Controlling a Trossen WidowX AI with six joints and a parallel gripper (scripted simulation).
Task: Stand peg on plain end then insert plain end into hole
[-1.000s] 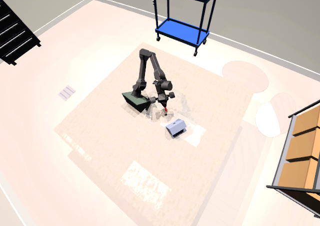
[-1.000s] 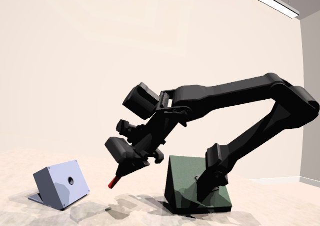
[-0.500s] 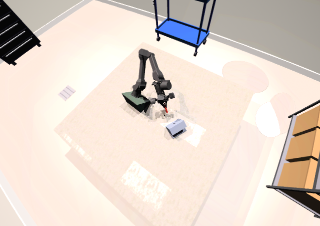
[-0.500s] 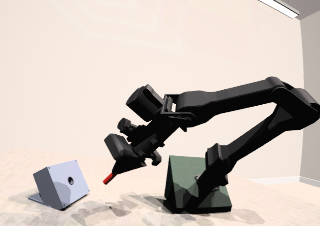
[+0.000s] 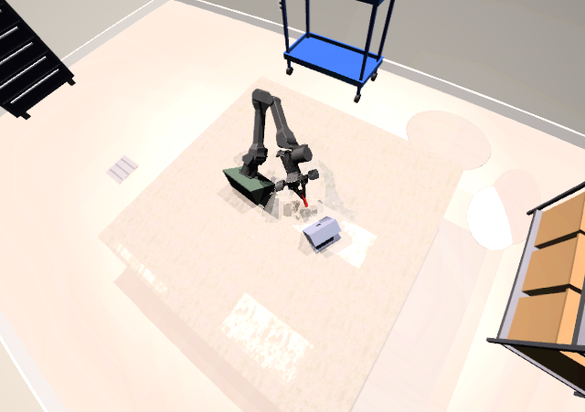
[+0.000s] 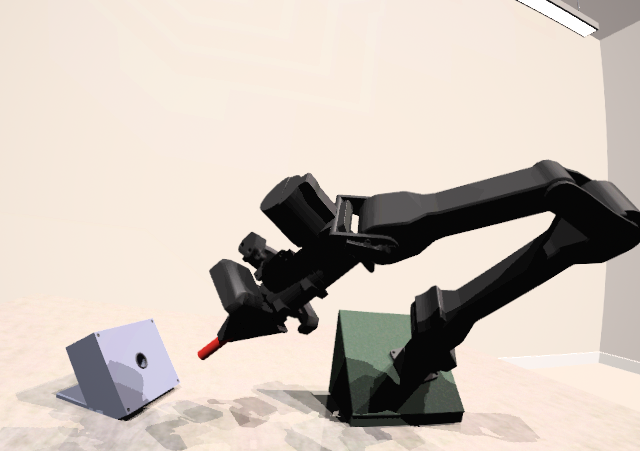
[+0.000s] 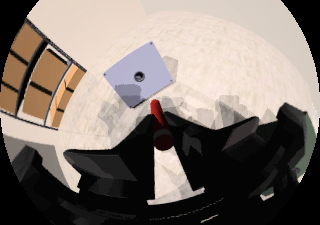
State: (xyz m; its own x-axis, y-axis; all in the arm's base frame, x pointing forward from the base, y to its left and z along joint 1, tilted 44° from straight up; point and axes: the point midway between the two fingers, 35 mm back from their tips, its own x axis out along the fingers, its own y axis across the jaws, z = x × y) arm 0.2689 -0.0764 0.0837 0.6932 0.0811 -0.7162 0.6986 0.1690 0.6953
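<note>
Right now the sloped panel is 12 cm ahead of my gripper tip, 8 cm to the right of it and 7 cm below it. Also, from my gripper tip: peg (1 cm to the left, 1 cm behind, 1 cm above).
</note>
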